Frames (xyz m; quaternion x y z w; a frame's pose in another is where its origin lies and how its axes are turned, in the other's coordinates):
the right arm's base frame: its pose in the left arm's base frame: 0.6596 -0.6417 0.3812 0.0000 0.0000 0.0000 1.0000
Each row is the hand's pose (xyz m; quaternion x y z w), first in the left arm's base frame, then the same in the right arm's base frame.
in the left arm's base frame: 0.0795 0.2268 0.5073 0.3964 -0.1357 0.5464 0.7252
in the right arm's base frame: -0.5801 0.8685 0.1261 0.3964 -0.1357 0.5464 0.7252
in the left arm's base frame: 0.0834 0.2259 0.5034 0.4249 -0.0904 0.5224 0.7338
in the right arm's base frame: -0.5762 0.8676 0.1222 0.4249 -0.0904 0.5224 0.7338
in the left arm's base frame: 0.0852 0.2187 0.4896 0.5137 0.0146 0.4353 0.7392
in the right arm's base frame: -0.5744 0.8604 0.1084 0.5137 0.0146 0.4353 0.7392
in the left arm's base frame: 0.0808 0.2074 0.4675 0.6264 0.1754 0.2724 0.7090
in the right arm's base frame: -0.5788 0.8491 0.0863 0.6264 0.1754 0.2724 0.7090
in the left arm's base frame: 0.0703 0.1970 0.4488 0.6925 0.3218 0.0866 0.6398
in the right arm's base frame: -0.5893 0.8387 0.0676 0.6925 0.3218 0.0866 0.6398
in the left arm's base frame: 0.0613 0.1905 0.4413 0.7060 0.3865 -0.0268 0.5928
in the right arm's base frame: -0.5983 0.8322 0.0601 0.7060 0.3865 -0.0268 0.5928
